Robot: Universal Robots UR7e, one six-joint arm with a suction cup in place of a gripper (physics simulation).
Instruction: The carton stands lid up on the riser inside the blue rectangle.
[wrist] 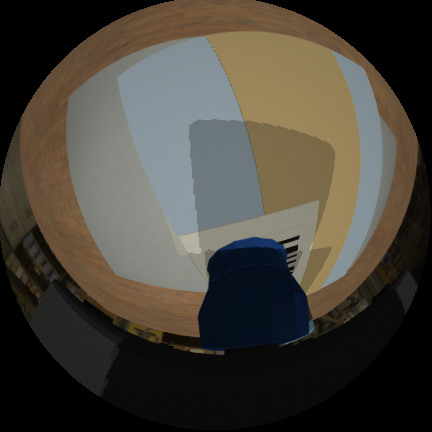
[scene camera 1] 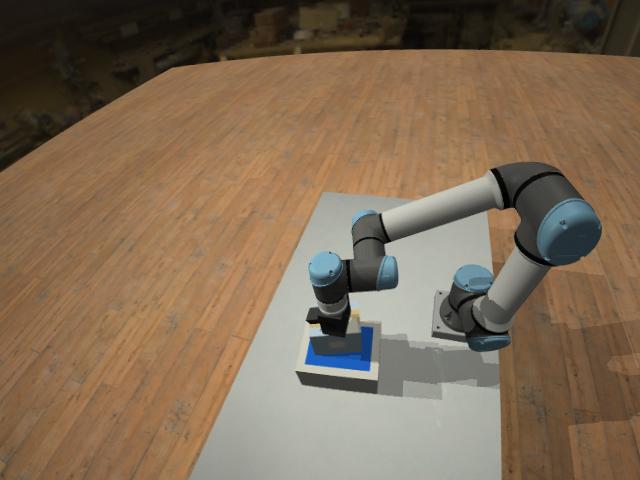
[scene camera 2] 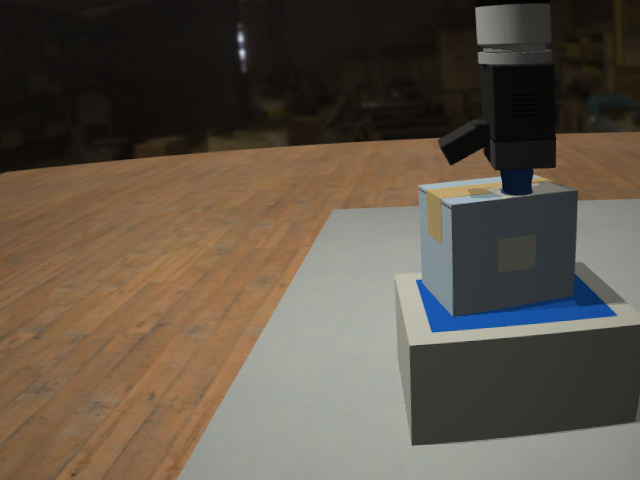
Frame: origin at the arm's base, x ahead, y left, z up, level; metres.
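Seen in the pictures: hand at its tool point: (wrist: 243, 248) (scene camera 2: 517, 203).
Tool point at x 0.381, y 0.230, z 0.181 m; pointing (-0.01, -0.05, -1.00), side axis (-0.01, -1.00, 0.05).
Pixels of each thing's top centre, then the offset from my tool point to it. "*": a spot on its surface instead. Level surfaces: height alone.
- pale blue carton at its top centre: (wrist: 319, 229) (scene camera 2: 495, 187) (scene camera 1: 334, 318) 0.019 m ahead, 0.029 m right, 0.013 m up
- grey riser at its top centre: (scene camera 2: 509, 296) (scene camera 1: 340, 345) 0.007 m ahead, 0.005 m right, 0.109 m down
- blue rectangle at its top centre: (scene camera 2: 509, 296) (scene camera 1: 340, 345) 0.007 m ahead, 0.005 m right, 0.109 m down
- tan tape strip at a spot on its surface: (wrist: 289, 109) (scene camera 2: 463, 192) * 0.058 m ahead, 0.007 m right, 0.013 m up
- barcode label at a spot on its surface: (wrist: 294, 250) * 0.010 m ahead, 0.019 m right, 0.014 m up
- grey mat at its surface level: 0.229 m down
The pale blue carton (scene camera 1: 337, 344) (scene camera 2: 494, 267) (wrist: 177, 132) stands upright on the grey riser (scene camera 1: 337, 378) (scene camera 2: 480, 386), its base on the blue rectangle (scene camera 1: 342, 359) (scene camera 2: 485, 318). Its lid faces up, with a tan tape strip (scene camera 2: 456, 191) (wrist: 289, 109) and a barcode label (wrist: 294, 250) on it. My suction cup (scene camera 2: 516, 183) (wrist: 252, 289) presses on the lid from straight above, with the suction on. In scene camera 1 the black tool body (scene camera 1: 332, 324) hides the lid.
The riser stands on a grey mat (scene camera 1: 347, 438) (scene camera 2: 318, 357) on a wooden floor (scene camera 1: 199, 190) (scene camera 2: 175, 248). The arm's base (scene camera 1: 461, 310) is bolted to the mat to the right of the riser. A dark warehouse lies behind.
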